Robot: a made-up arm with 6 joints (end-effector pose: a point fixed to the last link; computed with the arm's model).
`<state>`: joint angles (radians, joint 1 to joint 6).
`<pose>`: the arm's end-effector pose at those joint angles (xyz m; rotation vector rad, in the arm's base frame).
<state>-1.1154 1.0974 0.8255 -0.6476 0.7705 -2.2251</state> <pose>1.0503 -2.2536 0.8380 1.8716 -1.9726 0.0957</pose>
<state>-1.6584 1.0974 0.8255 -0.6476 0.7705 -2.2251</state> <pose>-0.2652 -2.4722 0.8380 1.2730 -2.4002 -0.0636</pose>
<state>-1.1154 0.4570 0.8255 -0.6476 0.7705 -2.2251</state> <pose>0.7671 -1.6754 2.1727 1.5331 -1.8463 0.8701</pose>
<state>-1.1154 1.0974 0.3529 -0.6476 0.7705 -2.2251</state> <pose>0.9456 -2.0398 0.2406 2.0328 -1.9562 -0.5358</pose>
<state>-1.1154 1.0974 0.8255 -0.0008 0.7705 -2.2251</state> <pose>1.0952 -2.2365 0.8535 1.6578 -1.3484 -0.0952</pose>
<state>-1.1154 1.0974 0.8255 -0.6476 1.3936 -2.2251</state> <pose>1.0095 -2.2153 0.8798 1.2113 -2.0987 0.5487</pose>
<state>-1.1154 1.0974 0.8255 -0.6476 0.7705 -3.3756</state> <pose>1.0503 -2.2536 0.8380 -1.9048 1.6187 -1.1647</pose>
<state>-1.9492 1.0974 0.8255 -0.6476 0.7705 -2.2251</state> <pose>-0.9629 -2.2924 0.8380 0.9145 -2.5669 -0.1481</pose>
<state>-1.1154 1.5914 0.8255 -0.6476 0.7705 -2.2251</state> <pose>0.9909 -2.1322 -0.3051 2.0380 -1.9531 -0.5653</pose>
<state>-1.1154 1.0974 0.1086 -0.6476 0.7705 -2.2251</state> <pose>0.8466 -1.8375 -0.0071 2.0808 -1.9072 -0.8755</pose>
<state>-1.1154 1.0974 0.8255 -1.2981 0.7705 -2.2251</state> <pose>1.0197 -2.2561 0.7976 -1.7741 2.3600 -0.3119</pose>
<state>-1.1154 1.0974 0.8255 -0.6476 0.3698 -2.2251</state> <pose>1.0778 -2.2573 0.8021 2.2603 -1.7896 -0.2354</pose>
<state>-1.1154 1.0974 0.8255 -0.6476 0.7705 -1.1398</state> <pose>1.0503 -2.2536 0.8380 1.1196 -1.4943 -0.8051</pose>
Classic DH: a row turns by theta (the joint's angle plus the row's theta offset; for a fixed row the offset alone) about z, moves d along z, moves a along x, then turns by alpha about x. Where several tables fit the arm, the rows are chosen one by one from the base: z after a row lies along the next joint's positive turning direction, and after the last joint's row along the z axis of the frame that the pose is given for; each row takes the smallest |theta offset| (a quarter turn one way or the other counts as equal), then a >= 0, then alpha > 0; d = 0 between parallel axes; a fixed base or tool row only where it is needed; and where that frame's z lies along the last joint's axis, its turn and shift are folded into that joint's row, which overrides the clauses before.
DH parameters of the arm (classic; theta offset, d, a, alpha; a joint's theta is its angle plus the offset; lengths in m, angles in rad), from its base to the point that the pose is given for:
joint 1: 0 0.5345 0.1516 -1.5708
joint 2: -1.5708 0 1.0952 3.1416
joint 3: 0 0 0.1132 -1.5708
joint 4: 0 -1.2804 0 1.5708
joint 5: 0 0 0 -1.5708
joint 6: 1.5708 -0.114 0 1.5708
tool (fixed): -1.5708 0 0 0

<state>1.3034 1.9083 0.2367 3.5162 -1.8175 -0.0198</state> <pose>0.2976 1.2394 -1.0961 -2.0005 -2.2206 -0.0902</pose>
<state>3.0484 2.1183 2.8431 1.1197 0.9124 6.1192</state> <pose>-1.9953 0.1050 0.9737 -1.7726 1.5260 -1.8770</pose>
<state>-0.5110 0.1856 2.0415 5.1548 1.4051 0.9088</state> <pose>-0.1950 -0.0072 2.8123 0.7922 -2.6670 -0.8832</pose>
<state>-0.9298 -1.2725 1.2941 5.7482 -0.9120 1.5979</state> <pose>-1.1877 1.6687 1.5607 -2.0654 -1.0606 -1.3252</pose>
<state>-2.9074 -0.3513 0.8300 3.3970 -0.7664 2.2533</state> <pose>-0.1088 -0.0465 2.8953 -1.8591 -0.5435 -1.3073</pose>
